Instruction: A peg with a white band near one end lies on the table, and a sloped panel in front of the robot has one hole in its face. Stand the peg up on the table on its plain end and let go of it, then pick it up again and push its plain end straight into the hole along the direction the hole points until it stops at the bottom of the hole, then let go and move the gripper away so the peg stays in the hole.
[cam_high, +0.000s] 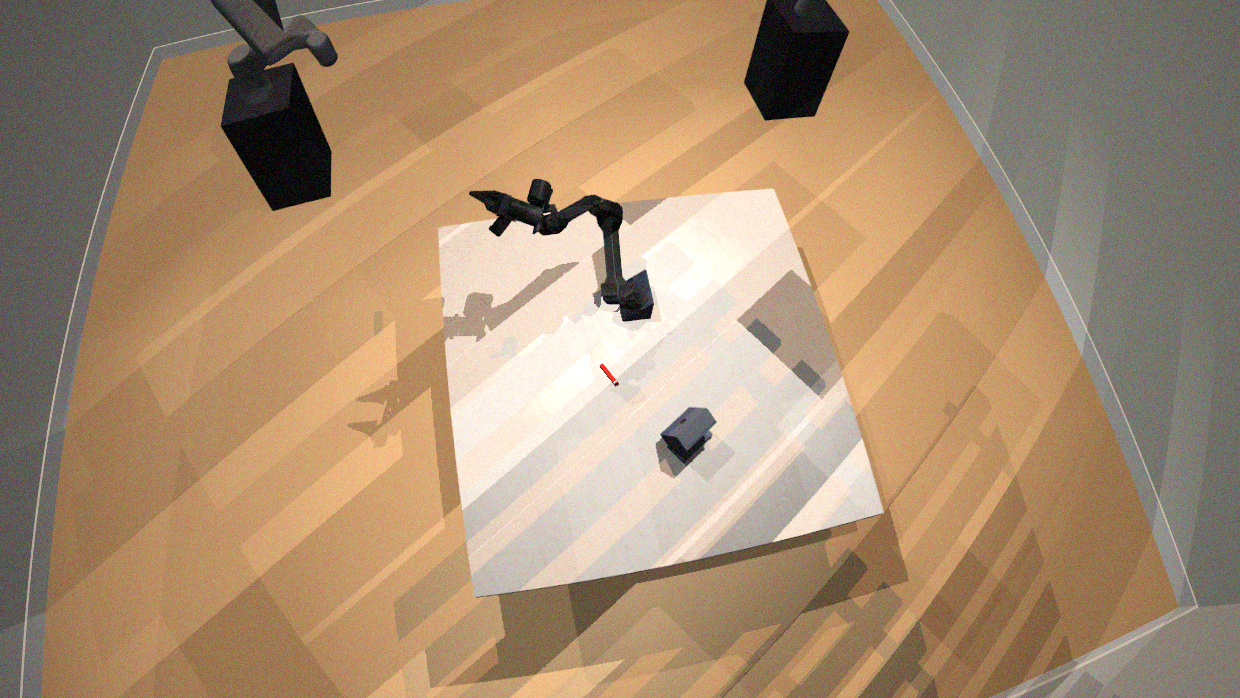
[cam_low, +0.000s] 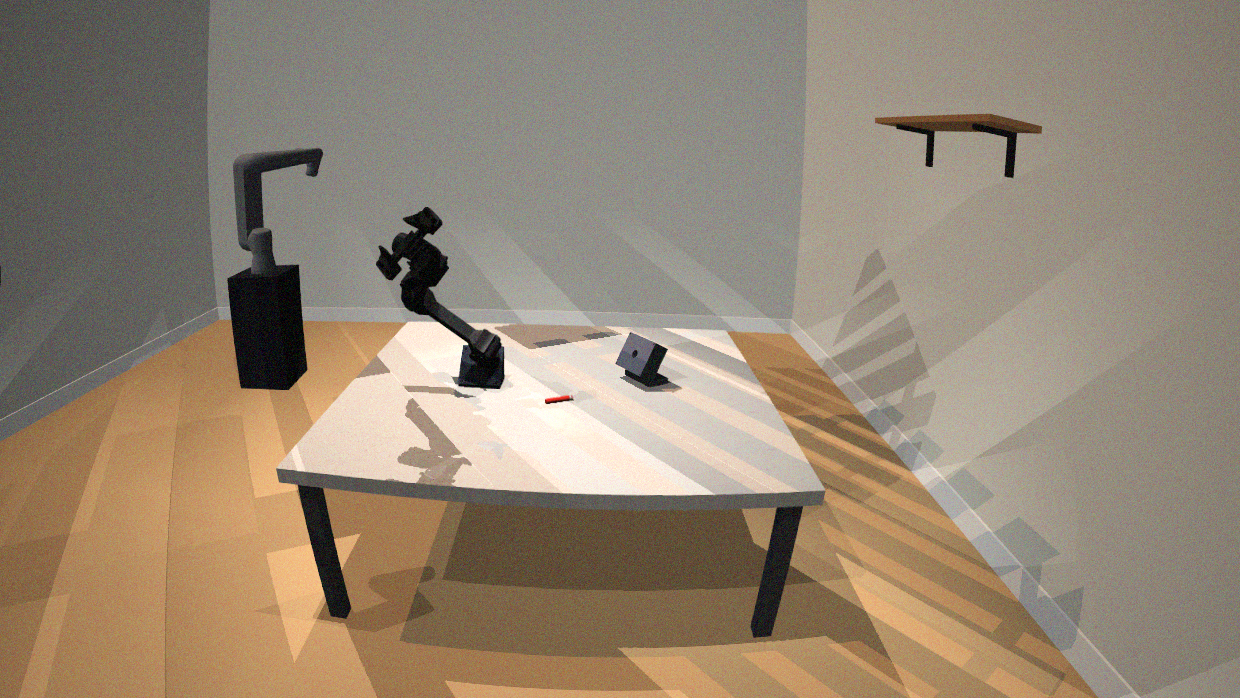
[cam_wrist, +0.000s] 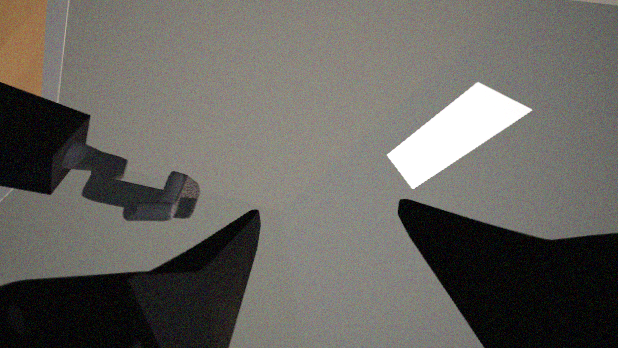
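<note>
Now: gripper tip 41 cm short of the red peg, 32 cm to the right of it and 52 cm above it. The rest, counted from my gripper tip: sloped panel (65 cm ahead, 49 cm to the left, 45 cm below).
</note>
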